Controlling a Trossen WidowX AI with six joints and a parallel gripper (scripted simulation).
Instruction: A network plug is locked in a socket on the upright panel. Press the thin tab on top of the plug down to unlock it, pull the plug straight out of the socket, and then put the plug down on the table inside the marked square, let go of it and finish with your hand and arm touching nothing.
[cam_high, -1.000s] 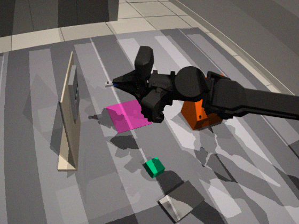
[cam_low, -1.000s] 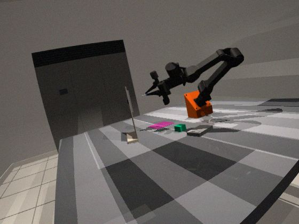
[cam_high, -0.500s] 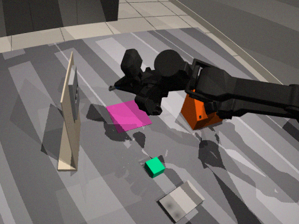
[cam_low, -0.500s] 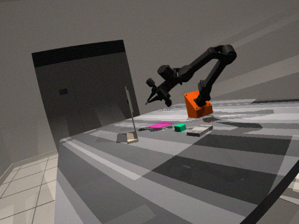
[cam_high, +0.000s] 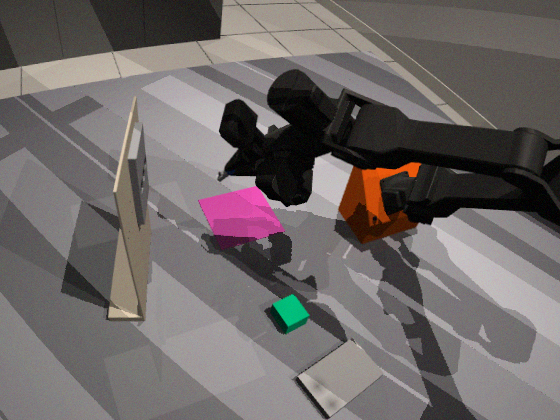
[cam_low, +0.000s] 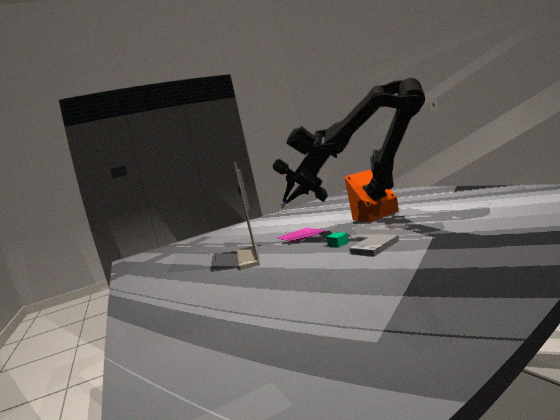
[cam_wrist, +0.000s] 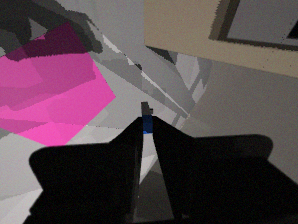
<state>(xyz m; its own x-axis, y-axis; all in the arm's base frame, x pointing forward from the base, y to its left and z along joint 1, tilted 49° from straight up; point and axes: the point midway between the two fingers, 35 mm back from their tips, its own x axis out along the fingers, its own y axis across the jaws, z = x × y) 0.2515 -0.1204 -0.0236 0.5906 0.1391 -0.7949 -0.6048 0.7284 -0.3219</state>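
The magenta marked square lies 12 cm below my gripper tip and 3 cm behind it. Round my gripper tip: green cube (22 cm to the left, 10 cm below, 1 cm behind); network plug (1 cm ahead); socket panel (16 cm ahead, 5 cm to the left).
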